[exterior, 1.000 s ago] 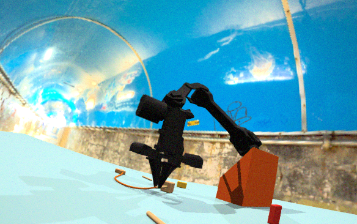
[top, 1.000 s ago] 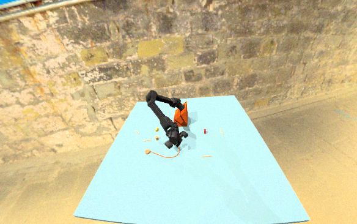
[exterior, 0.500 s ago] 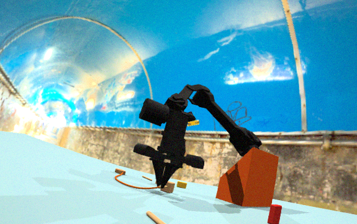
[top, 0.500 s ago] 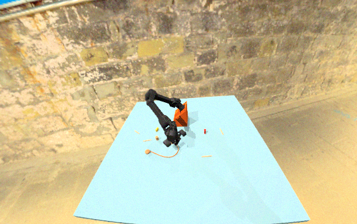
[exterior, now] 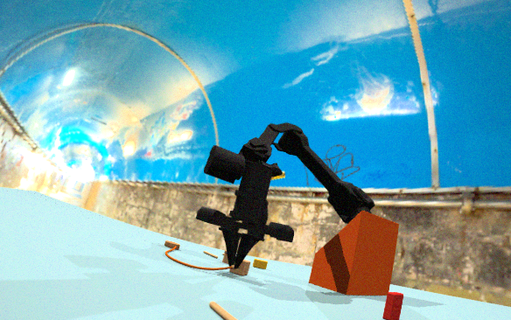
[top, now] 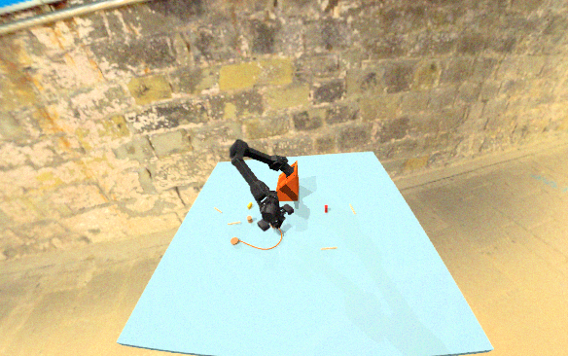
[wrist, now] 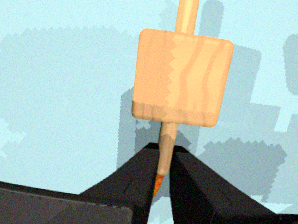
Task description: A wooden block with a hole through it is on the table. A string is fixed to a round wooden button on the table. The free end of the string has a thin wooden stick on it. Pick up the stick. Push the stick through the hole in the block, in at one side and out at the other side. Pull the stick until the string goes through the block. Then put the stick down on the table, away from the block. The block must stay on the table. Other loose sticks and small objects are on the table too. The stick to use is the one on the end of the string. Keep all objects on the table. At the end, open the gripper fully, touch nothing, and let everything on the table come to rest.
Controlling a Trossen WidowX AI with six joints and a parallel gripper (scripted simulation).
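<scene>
The wooden block lies 30 mm to the right of my gripper tip and 30 mm behind it. Round my gripper tip: round wooden button 210 mm to the right, 80 mm ahead, 10 mm below; yellow piece 190 mm to the right, 170 mm behind; thin wooden stick 10 mm to the right, 10 mm behind.
</scene>
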